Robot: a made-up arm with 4 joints.
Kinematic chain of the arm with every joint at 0, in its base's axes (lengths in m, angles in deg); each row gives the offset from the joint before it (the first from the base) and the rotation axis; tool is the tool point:
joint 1: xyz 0 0 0.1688 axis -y
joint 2: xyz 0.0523 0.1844 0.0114 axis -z
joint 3: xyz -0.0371 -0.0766 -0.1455 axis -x
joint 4: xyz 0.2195 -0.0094 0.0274 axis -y
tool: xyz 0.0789 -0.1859 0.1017
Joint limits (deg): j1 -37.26..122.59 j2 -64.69..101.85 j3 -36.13..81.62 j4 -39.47..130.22
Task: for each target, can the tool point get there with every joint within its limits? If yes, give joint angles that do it. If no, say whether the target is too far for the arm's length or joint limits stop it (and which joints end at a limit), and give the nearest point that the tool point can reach.
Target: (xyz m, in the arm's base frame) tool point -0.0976 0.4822 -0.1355
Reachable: no: joint limits stop it (at a limit: joint 2) | nearest point -0.0875 0.1870 -0.1041 | short by 0.297 m
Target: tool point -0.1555 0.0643 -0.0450
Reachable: yes | joints 32.08 85.82 -23.72 78.73
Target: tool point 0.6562 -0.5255 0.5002
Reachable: no: too far | nearest point 0.3271 -0.1361 0.3340 | short by 0.536 m
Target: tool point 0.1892 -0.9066 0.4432
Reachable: no: too far | nearest point 0.1157 -0.2260 0.3366 | short by 0.693 m
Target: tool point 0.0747 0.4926 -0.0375
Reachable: no: joint limits stop it (at a limit: joint 1, joint 2, joint 3) | nearest point 0.2079 0.4443 0.0989 | short by 0.197 m
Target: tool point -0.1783 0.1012 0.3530
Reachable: yes | joints 109.77 22.44 67.61 30.20
